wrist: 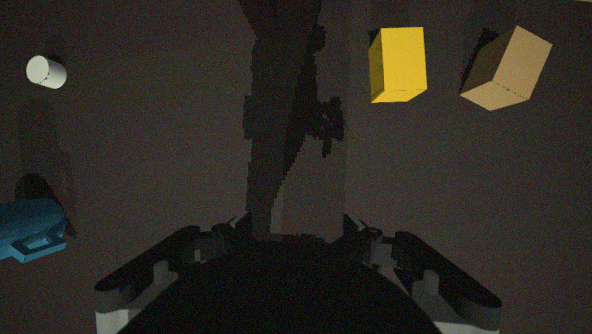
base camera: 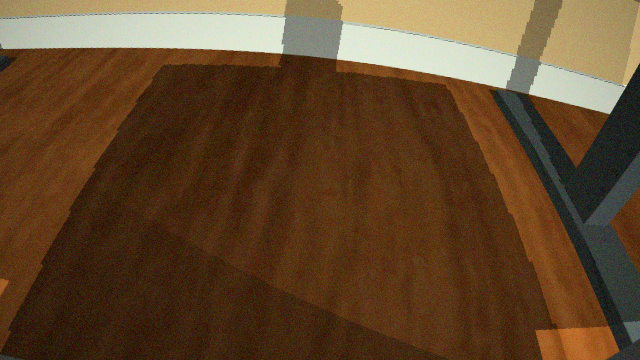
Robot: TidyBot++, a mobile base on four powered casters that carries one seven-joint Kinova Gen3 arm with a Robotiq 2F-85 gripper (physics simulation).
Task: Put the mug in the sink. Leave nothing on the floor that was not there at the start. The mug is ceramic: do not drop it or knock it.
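Places are measured from the arm's base along level axes (x back, y right, z up), in metres.
Pixels of known places: gripper, fingertip midpoint: [wrist: 297,222].
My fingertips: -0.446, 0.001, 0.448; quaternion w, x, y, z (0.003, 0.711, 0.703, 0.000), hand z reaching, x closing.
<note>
For each thing: its top centre in the pictures, then the offset to it from my fingertips, as dx, dy, dz. "spot": a spot on its surface instead. Level surfaces: height alone.
- dark table top, surface height: dz -0.124
- yellow box, top centre: [wrist: 404,58] -0.205, +0.148, -0.079
- tan box, top centre: [wrist: 523,62] -0.201, +0.317, -0.074
- foot, surface spot: [base camera: 610,163] spot: +0.038, +0.434, -0.723
In the wrist view my gripper [wrist: 297,222] is open and empty, low over the dark table top [wrist: 160,126]. The arm's shadow runs up the middle of the table surface. The base camera shows only the floor under the table.
A yellow box [wrist: 398,63] and a tan box [wrist: 495,76] stand on the table, ahead and to the right of the gripper. In the base camera, a grey table leg and foot [base camera: 610,163] stand at the right. A white skirting board [base camera: 150,31] and the wall lie ahead.
</note>
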